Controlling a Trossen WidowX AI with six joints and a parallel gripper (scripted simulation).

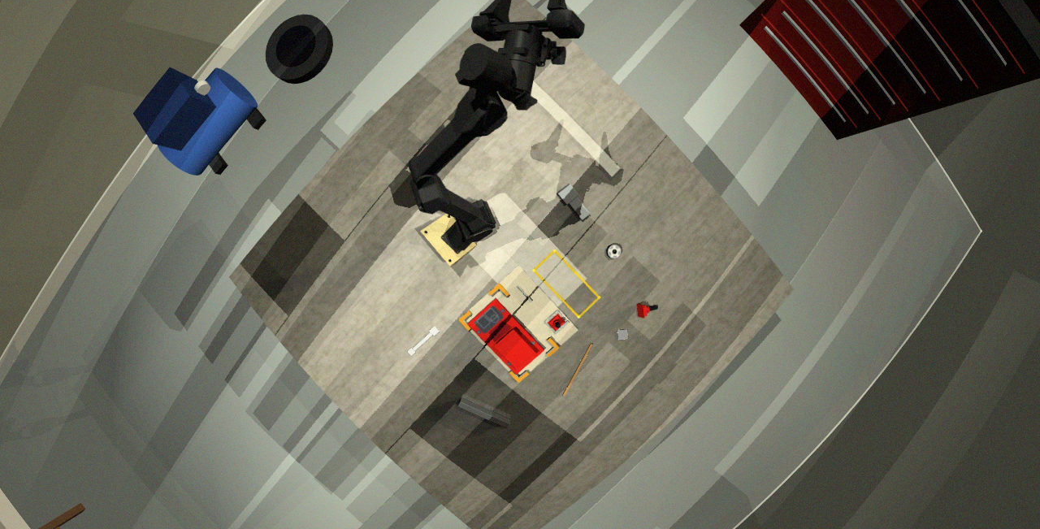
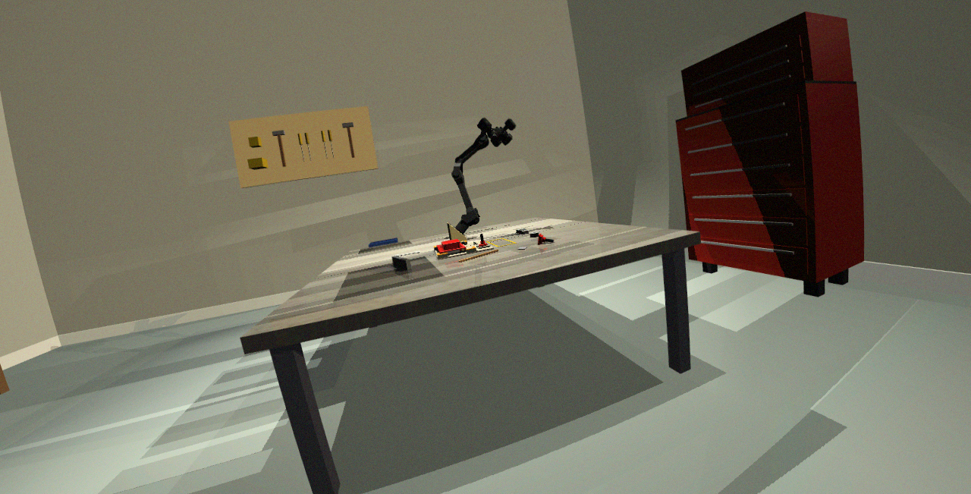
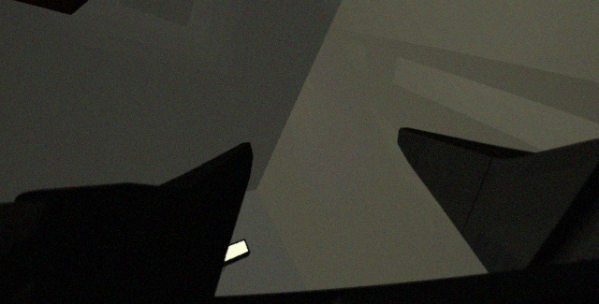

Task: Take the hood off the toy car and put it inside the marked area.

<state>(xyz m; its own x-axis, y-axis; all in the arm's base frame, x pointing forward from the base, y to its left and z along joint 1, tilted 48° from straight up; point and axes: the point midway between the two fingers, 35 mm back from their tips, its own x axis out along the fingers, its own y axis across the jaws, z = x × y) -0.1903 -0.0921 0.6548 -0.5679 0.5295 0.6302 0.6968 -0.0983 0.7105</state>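
Right now my gripper tip is 550 mm to the left of the hood, 540 mm above it and 490 mm short of it. Also, from my gripper tip: wheel: 570 mm below, 500 mm ahead, 170 mm to the right.
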